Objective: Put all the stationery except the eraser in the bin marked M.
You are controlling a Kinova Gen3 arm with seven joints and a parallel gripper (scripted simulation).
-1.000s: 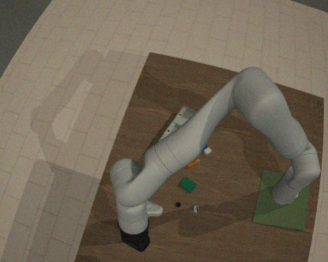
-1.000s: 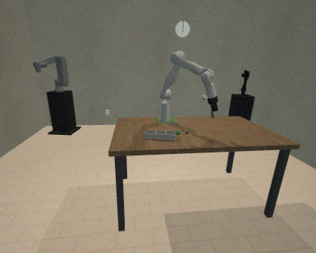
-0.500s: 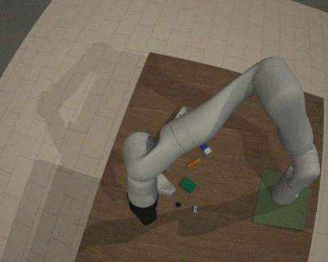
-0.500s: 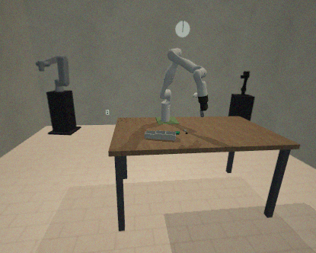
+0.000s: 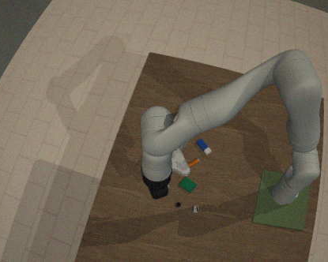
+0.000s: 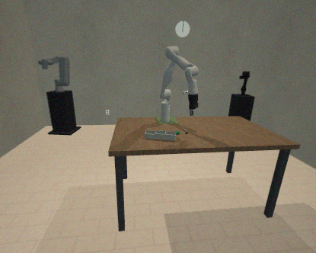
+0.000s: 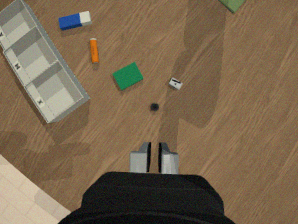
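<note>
Now: hand 7 cm short of the bin, 25 cm to the left of it and 17 cm above it. Also, from my hand: small black thing (4 cm behind, 2 cm to the right, 19 cm below); small white thing (11 cm behind, 3 cm to the right, 19 cm below); green notepad (4 cm behind, 11 cm to the right, 19 cm below).
</note>
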